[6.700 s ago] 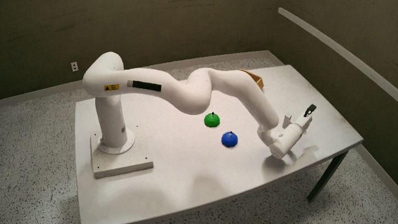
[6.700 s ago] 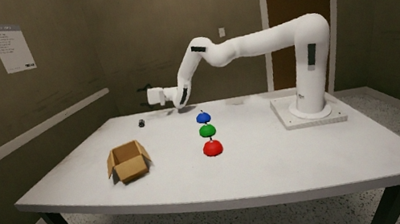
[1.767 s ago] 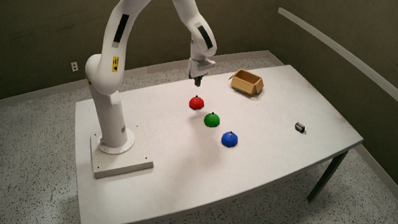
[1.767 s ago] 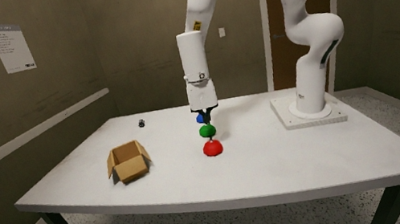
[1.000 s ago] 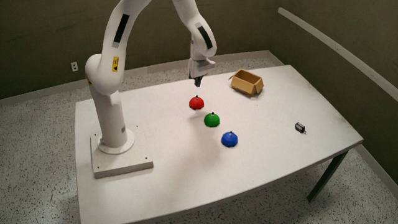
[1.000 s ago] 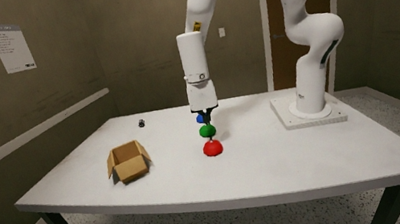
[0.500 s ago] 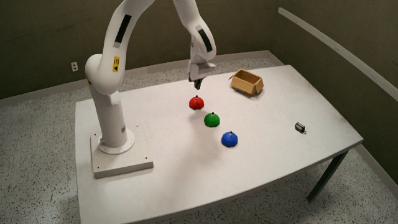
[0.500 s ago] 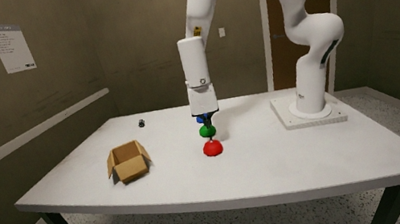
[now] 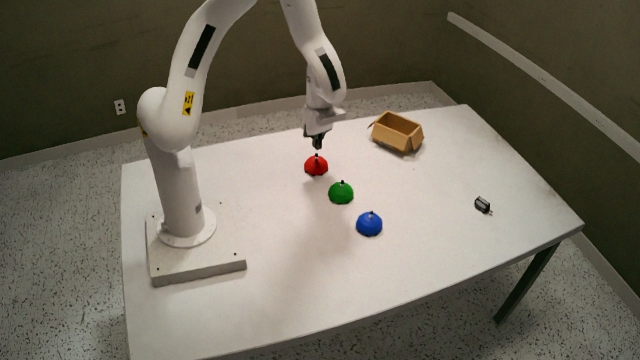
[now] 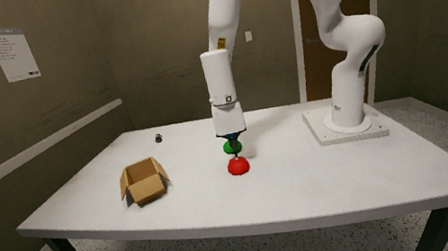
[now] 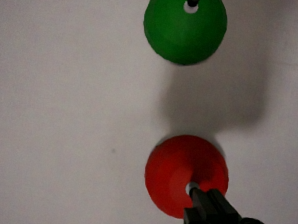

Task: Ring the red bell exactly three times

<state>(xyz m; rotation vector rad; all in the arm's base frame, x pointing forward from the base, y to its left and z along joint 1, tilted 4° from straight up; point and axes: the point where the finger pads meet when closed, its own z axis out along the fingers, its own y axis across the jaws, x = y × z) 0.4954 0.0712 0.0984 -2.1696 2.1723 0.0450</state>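
Right now the red bell is 70 mm below my hand. Round my hand: blue bell (310 mm to the right, 70 mm below); small black object (400 mm ahead, 460 mm to the right, 90 mm below); green bell (160 mm to the right, 70 mm below).
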